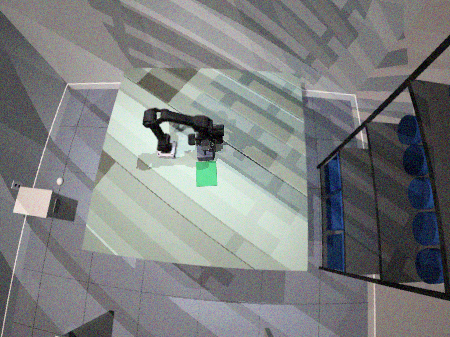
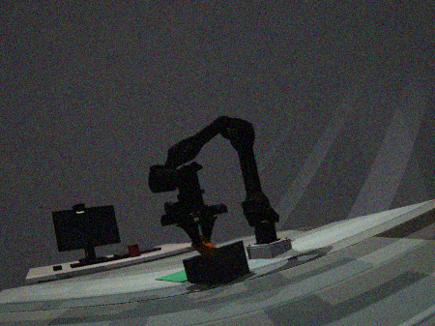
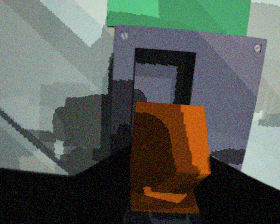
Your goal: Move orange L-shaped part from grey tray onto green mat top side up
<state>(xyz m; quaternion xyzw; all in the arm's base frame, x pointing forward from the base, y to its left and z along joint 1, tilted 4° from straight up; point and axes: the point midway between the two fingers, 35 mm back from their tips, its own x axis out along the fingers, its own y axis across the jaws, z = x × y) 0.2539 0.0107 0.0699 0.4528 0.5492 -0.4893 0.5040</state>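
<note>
The green mat lies 140 mm to the right of my gripper tip and 110 mm below it. From my gripper tip the other things lie so: orange L-shaped part (30 mm to the left, 30 mm below, 20 mm behind).
</note>
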